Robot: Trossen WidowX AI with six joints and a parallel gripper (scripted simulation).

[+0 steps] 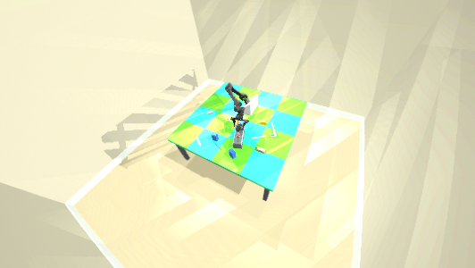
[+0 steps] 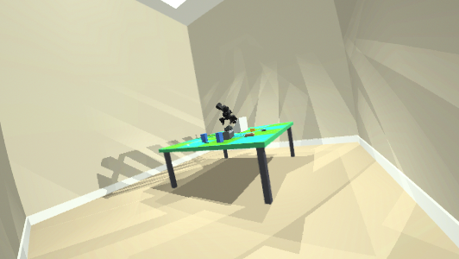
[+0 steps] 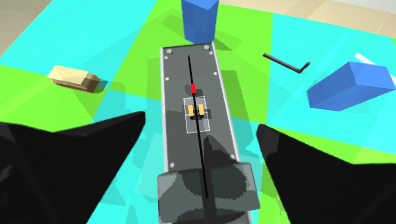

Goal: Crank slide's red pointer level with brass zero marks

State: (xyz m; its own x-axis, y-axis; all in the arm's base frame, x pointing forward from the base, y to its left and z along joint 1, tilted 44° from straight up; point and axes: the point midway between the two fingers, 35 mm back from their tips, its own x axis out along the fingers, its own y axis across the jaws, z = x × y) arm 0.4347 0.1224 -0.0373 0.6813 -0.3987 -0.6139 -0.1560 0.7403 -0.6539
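My gripper tip is now 13 cm past the crank handle, 8 cm to the left of it and 6 cm above it. From my gripper tip the other things lie so: red pointer: 6 cm below, 6 cm ahead, 2 cm to the left; then black L-shaped key: 21 cm ahead, 15 cm to the right, 13 cm below; then tan block: 29 cm to the left, 13 cm below, 6 cm ahead.
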